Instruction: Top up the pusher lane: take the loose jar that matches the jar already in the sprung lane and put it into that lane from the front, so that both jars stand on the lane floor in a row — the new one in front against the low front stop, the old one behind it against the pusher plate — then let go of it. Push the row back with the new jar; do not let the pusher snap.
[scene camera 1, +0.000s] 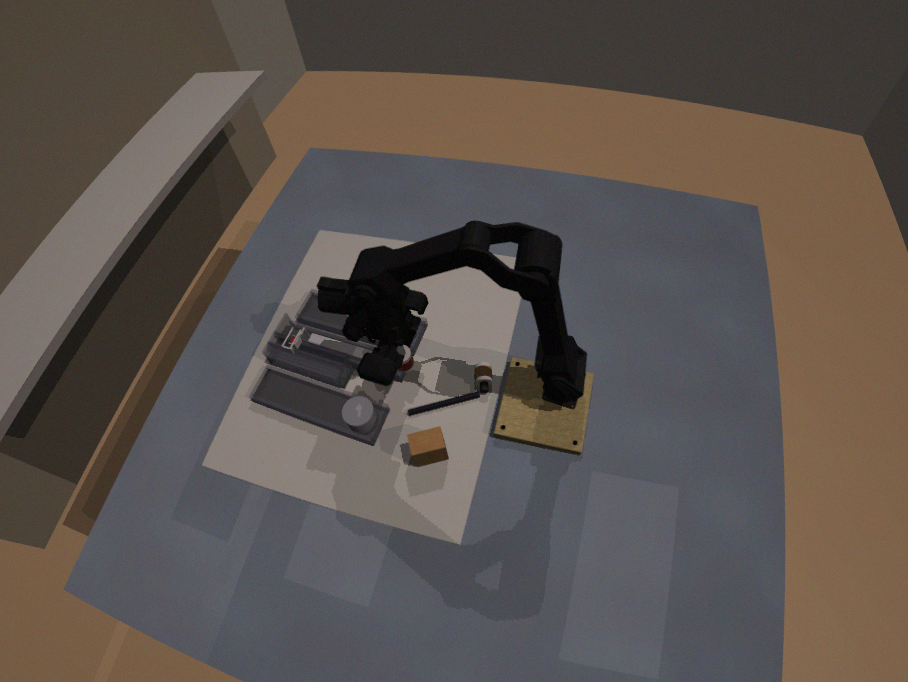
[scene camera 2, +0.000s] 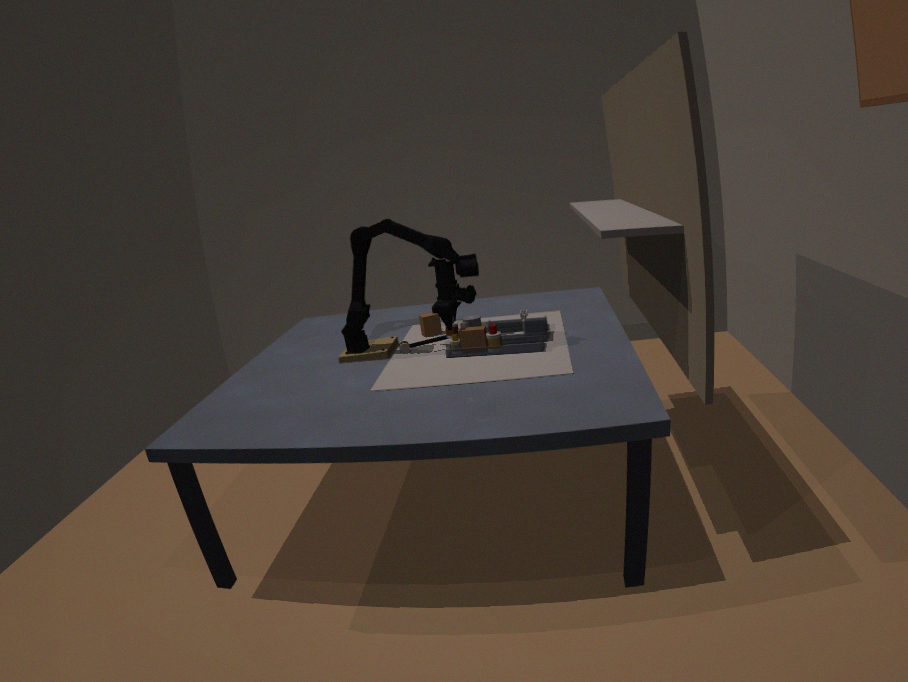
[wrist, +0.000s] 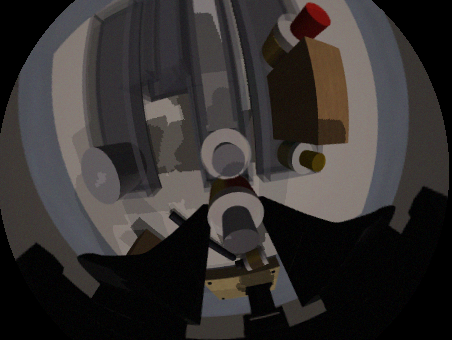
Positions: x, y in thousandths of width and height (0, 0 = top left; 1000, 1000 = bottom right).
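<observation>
My gripper: (scene camera 1: 443, 524), with the same gripper (scene camera 2: 497, 482) and my gripper (wrist: 517, 604) in further views. Grey cylinder (scene camera 1: 395, 605), visible also in the wrist view as the cylinder (wrist: 244, 504). A yellow-lidded jar (wrist: 665, 463). A brown box (wrist: 683, 275); a brown box (scene camera 1: 471, 655).
</observation>
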